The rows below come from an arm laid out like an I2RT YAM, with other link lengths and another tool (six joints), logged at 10 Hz.
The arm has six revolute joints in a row. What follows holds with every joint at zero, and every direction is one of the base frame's. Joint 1 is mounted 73.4 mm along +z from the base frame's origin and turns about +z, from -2.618 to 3.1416 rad. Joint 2 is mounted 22.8 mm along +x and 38.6 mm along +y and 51.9 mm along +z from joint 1 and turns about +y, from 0 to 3.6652 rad. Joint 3 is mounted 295.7 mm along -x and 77.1 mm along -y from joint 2 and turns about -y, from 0 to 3.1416 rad. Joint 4 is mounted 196 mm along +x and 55 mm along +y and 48 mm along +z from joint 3 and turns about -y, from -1.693 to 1.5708 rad. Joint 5 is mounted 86.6 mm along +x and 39.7 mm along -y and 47.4 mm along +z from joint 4 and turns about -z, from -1.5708 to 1.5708 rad. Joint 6 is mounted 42.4 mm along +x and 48.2 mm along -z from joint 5 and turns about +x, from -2.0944 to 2.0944 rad. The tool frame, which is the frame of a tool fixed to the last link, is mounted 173 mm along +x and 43 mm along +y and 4 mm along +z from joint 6; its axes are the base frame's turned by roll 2.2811, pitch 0.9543 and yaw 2.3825 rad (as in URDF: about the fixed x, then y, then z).
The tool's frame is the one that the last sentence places.
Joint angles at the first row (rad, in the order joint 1, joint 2, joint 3, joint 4, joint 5, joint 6):
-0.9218 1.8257 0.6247 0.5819 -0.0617 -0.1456
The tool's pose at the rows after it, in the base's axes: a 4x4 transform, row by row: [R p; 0 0 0 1], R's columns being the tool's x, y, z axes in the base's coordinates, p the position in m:
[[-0.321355, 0.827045, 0.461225, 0.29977], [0.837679, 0.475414, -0.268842, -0.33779], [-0.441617, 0.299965, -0.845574, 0.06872], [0, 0, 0, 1]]
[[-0.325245, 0.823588, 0.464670, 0.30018], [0.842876, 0.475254, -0.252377, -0.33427], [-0.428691, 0.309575, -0.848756, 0.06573], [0, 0, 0, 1]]
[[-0.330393, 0.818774, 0.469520, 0.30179], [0.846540, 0.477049, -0.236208, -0.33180], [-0.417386, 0.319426, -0.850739, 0.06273], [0, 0, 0, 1]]
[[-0.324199, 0.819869, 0.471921, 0.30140], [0.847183, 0.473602, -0.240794, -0.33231], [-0.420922, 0.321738, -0.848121, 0.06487], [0, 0, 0, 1]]
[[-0.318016, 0.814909, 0.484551, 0.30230], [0.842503, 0.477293, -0.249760, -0.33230], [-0.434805, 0.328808, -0.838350, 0.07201], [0, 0, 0, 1]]
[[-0.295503, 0.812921, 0.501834, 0.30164], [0.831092, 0.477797, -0.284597, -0.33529], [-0.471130, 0.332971, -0.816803, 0.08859], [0, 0, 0, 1]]
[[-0.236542, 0.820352, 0.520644, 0.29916], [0.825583, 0.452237, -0.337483, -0.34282], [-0.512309, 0.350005, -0.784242, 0.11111], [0, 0, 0, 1]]
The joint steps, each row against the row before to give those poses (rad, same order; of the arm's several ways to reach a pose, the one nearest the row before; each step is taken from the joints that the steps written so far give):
-0.0093 -0.0021 -0.0140 0.0065 -0.0271 0.0060
0.0000 0.0032 -0.0033 -0.0046 -0.0115 0.0059
0.0000 0.0086 0.0012 -0.0018 -0.0132 0.0046
0.0000 -0.0059 -0.0019 0.0011 0.0031 0.0047
0.0000 -0.0161 -0.0039 0.0058 -0.0035 0.0044
0.0000 -0.0390 -0.0076 0.0118 0.0111 0.0073
0.0021 -0.0480 -0.0040 0.0131 0.0354 0.0355

